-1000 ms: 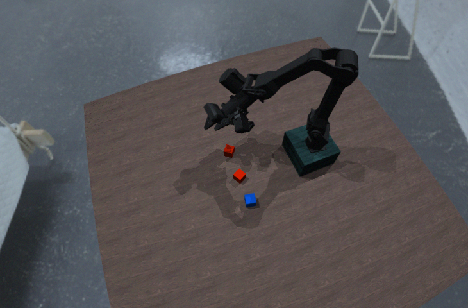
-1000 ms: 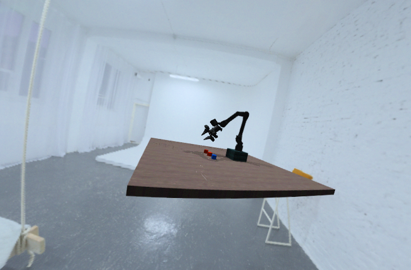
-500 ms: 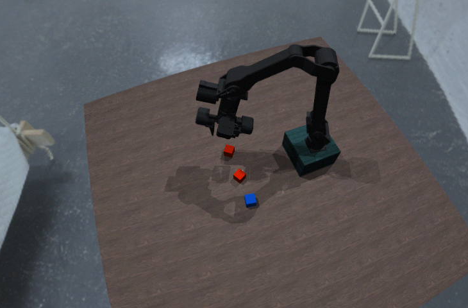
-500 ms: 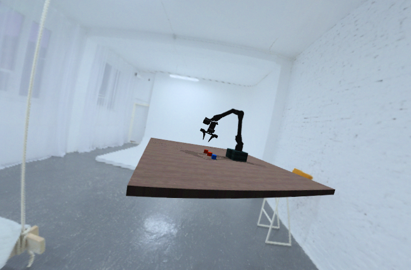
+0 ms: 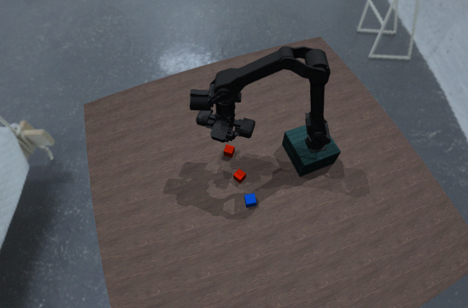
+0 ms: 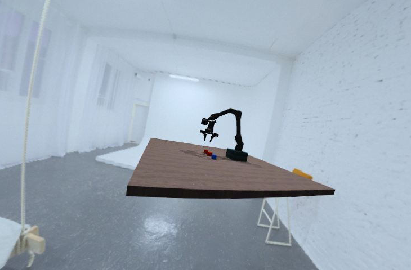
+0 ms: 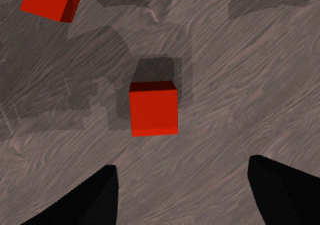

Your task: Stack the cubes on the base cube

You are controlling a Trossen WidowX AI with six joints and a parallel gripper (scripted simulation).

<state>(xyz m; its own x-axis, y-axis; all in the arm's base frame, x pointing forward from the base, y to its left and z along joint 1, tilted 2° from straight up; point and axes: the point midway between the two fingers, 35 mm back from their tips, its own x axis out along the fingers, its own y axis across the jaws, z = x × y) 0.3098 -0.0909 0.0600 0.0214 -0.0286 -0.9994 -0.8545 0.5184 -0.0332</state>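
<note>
Right now the blue base cube is 3 cm behind my gripper tip, 21 cm to the left of it and 10 cm below it.
</note>
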